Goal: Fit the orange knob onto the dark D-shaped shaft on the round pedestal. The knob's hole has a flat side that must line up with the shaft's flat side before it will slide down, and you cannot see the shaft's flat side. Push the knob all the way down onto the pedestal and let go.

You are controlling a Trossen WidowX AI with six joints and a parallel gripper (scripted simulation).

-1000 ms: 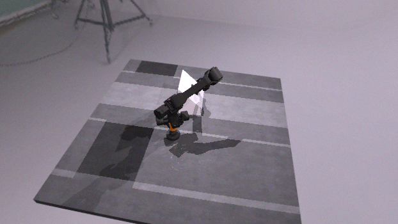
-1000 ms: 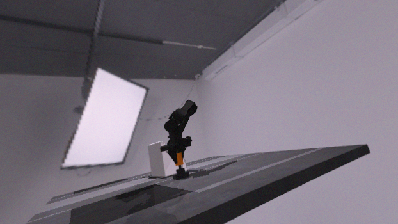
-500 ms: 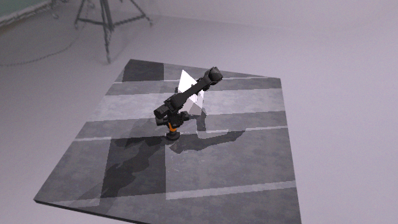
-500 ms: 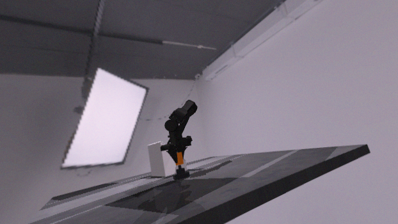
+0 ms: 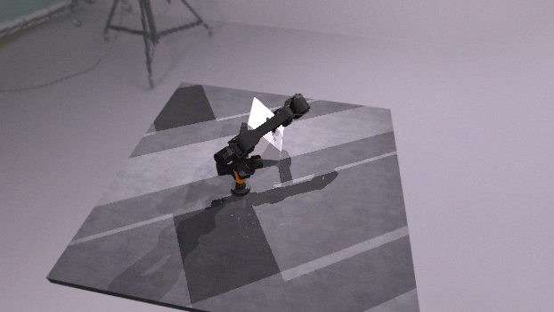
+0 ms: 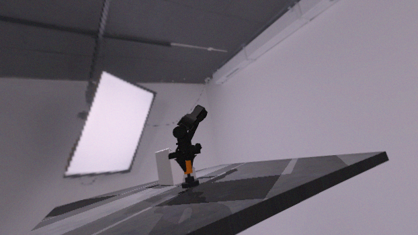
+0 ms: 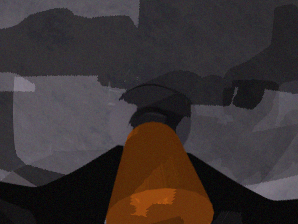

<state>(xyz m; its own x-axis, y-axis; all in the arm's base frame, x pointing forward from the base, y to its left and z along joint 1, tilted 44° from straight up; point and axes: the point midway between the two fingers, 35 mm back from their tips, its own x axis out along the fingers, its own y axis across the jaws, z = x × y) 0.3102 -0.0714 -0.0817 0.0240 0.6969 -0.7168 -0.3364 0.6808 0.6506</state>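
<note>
Now: gripper tip 2 cm below the orange knob. From my gripper tip the other things lie so: dark pedestal (4 cm below).
</note>
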